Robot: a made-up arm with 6 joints. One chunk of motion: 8 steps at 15 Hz.
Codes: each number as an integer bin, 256 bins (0 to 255) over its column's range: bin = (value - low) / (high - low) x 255, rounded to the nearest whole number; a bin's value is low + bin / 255 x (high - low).
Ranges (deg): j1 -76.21..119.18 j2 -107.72..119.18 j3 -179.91..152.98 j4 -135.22..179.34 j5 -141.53..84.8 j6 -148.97..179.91
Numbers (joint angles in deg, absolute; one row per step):
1: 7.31 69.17 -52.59 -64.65 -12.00 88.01
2: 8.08 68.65 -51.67 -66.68 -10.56 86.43
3: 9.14 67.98 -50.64 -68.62 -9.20 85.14
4: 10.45 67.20 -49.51 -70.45 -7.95 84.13
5: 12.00 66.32 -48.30 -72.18 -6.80 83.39
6: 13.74 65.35 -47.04 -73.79 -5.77 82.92
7: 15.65 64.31 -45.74 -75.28 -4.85 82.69
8: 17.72 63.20 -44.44 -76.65 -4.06 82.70
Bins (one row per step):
1: 109 199 98 57 146 184
2: 110 198 98 56 148 183
3: 111 197 99 54 149 182
4: 113 197 100 53 151 181
5: 115 196 101 51 152 180
6: 117 195 102 50 153 180
7: 120 193 103 49 154 180
8: 123 192 104 47 155 180

